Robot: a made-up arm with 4 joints. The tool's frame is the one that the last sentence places.
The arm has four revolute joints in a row. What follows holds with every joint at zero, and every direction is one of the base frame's. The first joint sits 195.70 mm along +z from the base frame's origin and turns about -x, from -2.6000 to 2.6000 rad. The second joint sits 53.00 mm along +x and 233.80 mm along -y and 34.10 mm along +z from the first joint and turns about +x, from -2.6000 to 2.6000 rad. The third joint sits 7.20 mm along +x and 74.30 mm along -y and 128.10 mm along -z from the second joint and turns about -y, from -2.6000 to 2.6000 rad. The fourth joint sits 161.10 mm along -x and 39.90 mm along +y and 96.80 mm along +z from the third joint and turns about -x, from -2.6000 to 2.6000 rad. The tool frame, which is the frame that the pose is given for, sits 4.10 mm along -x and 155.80 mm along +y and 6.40 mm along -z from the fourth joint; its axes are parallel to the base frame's.
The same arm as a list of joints. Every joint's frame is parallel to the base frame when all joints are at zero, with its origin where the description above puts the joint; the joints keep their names.
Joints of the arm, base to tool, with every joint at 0 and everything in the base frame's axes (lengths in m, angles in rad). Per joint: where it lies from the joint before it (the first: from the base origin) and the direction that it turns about. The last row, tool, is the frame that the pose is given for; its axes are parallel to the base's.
joint 1: xyz 0 0 0.1957 axis -1 0 0
joint 2: xyz 0.053 -0.2338 0.0341 axis 1 0 0
joint 3: xyz 0.0072 -0.0743 -0.1281 axis 0 -1 0
joint 4: xyz -0.1611 0.0399 0.0968 axis -1 0 0
tool: xyz -0.0041 0.1558 -0.0064
Joint limits (rad, base to tool): -2.6..2.6 -2.6..2.6 -2.6..2.6 -2.6..2.6

